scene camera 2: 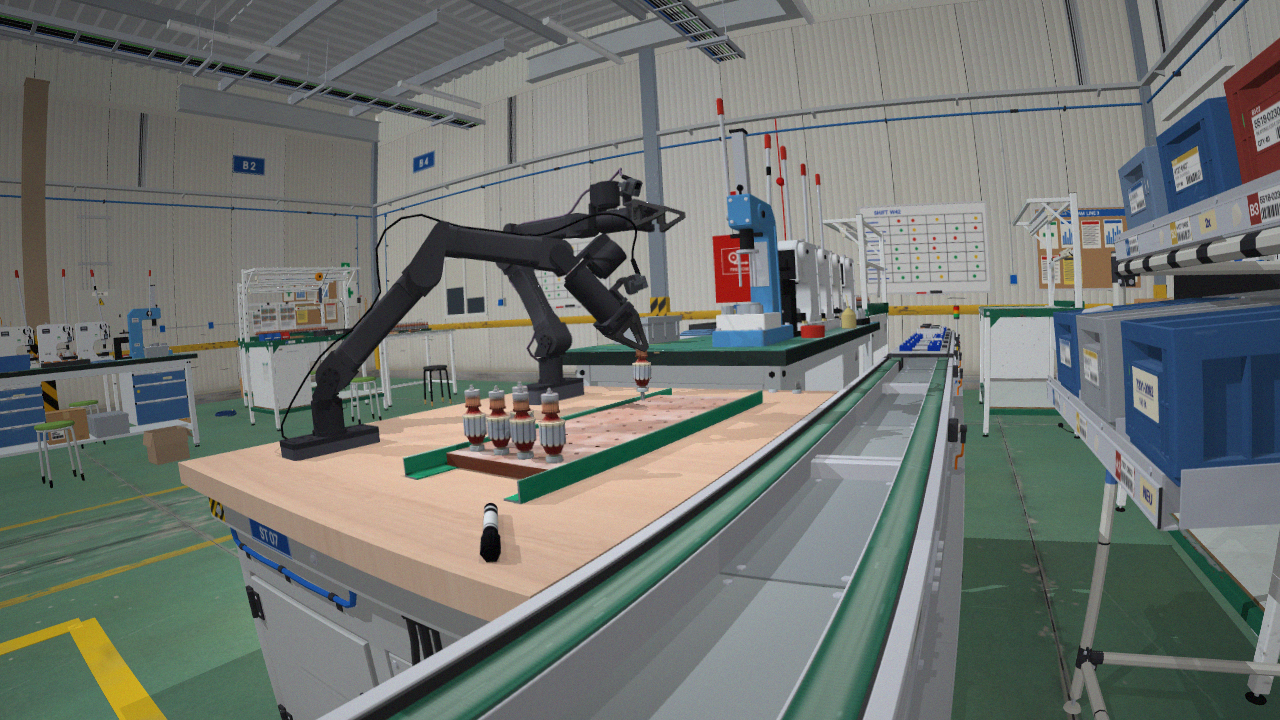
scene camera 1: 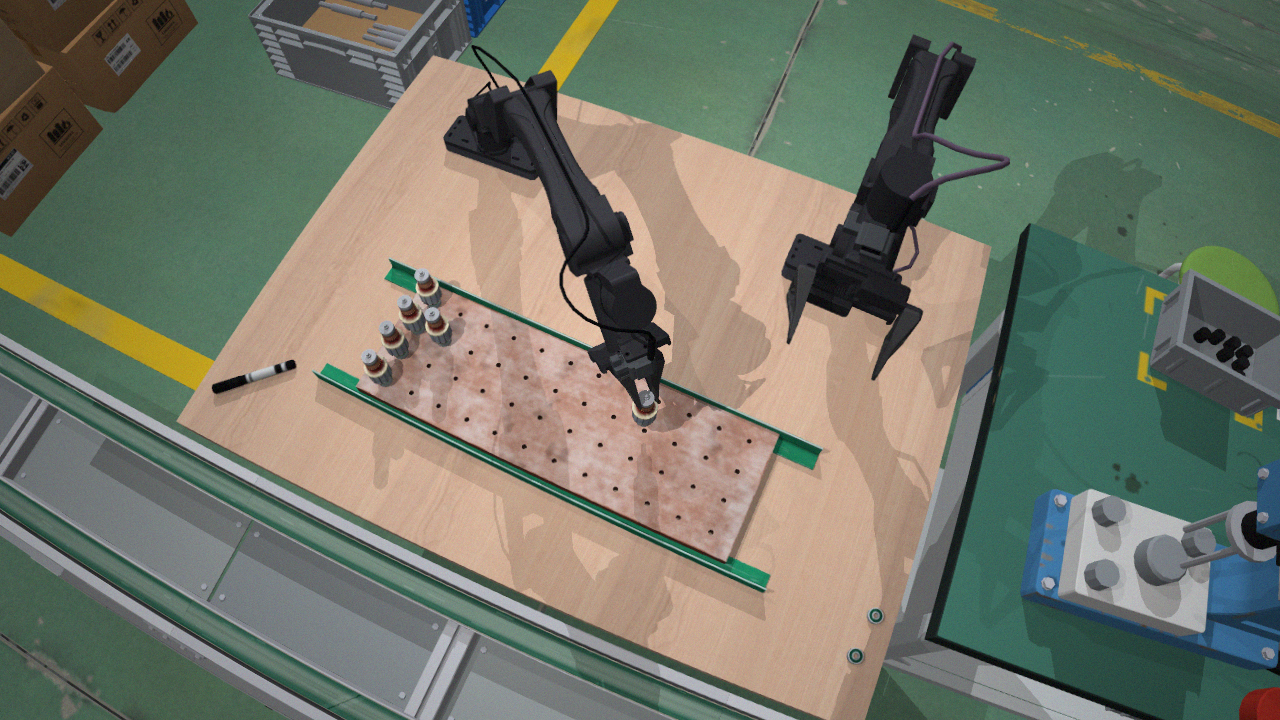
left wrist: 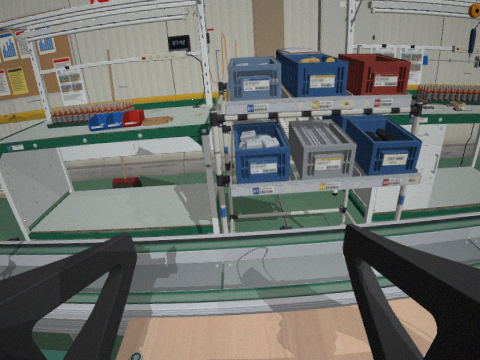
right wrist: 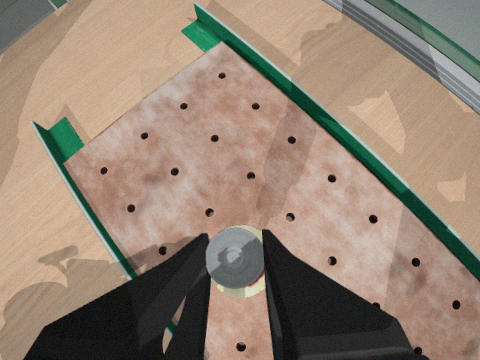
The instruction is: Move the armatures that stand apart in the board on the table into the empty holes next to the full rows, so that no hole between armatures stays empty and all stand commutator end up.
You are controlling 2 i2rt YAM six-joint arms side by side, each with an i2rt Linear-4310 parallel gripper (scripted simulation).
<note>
The pictures show: the left gripper, the right gripper, a board and a marker.
The left gripper is seen too in the left wrist view. The right gripper also shows in the right wrist view.
</note>
